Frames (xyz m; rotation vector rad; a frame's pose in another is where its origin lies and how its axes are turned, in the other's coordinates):
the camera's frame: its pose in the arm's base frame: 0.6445 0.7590 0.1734 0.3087 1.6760 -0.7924
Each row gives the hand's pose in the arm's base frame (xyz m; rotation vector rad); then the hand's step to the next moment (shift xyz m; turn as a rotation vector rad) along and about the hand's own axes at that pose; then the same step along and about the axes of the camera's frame.
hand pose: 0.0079 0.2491 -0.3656 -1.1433 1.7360 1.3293
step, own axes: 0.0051 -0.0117 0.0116 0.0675 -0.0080 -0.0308
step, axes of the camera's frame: 0.0072 0.0156 0.0018 0.0665 -0.0277 0.0196
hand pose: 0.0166 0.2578 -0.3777 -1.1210 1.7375 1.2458
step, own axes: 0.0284 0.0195 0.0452 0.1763 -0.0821 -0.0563
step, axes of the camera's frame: 0.0283 0.0242 -0.0429 0.1811 -0.0189 0.0886
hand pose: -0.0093 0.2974 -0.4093 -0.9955 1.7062 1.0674
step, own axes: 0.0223 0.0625 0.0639 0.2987 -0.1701 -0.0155
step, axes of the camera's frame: 0.0180 0.0341 -0.0837 0.3064 0.0536 0.1471
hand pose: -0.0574 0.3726 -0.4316 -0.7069 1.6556 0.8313
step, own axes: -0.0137 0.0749 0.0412 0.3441 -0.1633 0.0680
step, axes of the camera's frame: -0.0252 0.0300 -0.0772 0.3359 0.1424 0.1289
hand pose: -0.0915 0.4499 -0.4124 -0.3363 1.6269 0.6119
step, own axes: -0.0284 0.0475 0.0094 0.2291 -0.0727 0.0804
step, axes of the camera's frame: -0.0391 0.0091 -0.0392 0.2060 0.1346 0.0605
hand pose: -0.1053 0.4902 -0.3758 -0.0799 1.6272 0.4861
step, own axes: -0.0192 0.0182 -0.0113 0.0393 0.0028 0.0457
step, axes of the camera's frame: -0.0201 -0.0105 -0.0177 0.0207 0.0552 0.0127
